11 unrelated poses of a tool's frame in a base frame.
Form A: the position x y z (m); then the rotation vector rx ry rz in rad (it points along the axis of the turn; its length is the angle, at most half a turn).
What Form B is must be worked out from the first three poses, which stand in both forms.
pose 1, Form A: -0.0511 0.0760 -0.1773 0.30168 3.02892 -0.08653
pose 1, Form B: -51.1 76.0 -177.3; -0.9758 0.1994 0.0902; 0.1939 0.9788 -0.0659; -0.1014 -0.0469 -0.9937
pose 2, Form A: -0.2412 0.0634 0.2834 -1.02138 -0.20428 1.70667
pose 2, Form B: -241.2 63.4 283.4; -0.0462 -0.7025 -0.7102; 0.8503 -0.4008 0.3412; -0.5243 -0.5881 0.6158
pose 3, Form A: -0.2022 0.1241 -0.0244 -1.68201 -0.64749 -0.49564
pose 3, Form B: -202.2 124.1 -24.4; 0.7538 0.6568 -0.0223; 0.1499 -0.1388 0.9789; 0.6398 -0.7412 -0.2031
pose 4, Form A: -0.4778 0.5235 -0.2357 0.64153 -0.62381 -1.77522
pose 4, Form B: -477.8 523.5 -235.7; -0.2589 0.6741 -0.6918; -0.9587 -0.2668 0.0987; -0.1181 0.6888 0.7153
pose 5, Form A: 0.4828 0.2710 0.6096 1.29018 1.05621 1.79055
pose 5, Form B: 482.8 271.0 609.6; -0.2765 -0.0661 0.9587; 0.8711 -0.4386 0.2209; 0.4059 0.8962 0.1788
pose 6, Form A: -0.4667 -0.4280 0.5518 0.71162 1.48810 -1.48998
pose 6, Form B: -466.7 -428.0 551.8; -0.4421 0.8772 0.1873; -0.1884 0.1134 -0.9755; -0.8769 -0.4666 0.1152
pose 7, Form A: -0.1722 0.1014 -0.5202 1.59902 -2.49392 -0.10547
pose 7, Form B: -172.2 101.4 -520.2; -0.4070 -0.8942 -0.1864; -0.9068 0.4201 -0.0357; 0.1102 0.1545 -0.9818
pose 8, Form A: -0.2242 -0.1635 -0.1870 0.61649 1.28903 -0.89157
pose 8, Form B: -224.2 -163.5 -187.0; 0.0360 0.8378 0.5447; -0.2141 0.5389 -0.8147; -0.9761 -0.0873 0.1988
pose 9, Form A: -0.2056 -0.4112 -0.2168 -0.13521 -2.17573 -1.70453
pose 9, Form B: -205.6 -411.2 -216.8; -0.9261 0.2994 -0.2294; -0.1511 0.2628 0.9529; 0.3456 0.9172 -0.1982
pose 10, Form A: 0.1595 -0.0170 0.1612 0.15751 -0.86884 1.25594
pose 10, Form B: 159.5 -17.0 161.2; 0.0457 -0.8735 -0.4846; 0.7615 0.3444 -0.5490; 0.6465 -0.3440 0.6810
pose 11, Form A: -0.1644 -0.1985 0.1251 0.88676 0.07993 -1.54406
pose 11, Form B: -164.4 -198.5 125.1; 0.0895 0.8740 -0.4777; -0.8200 -0.2076 -0.5334; -0.5654 0.4394 0.6981
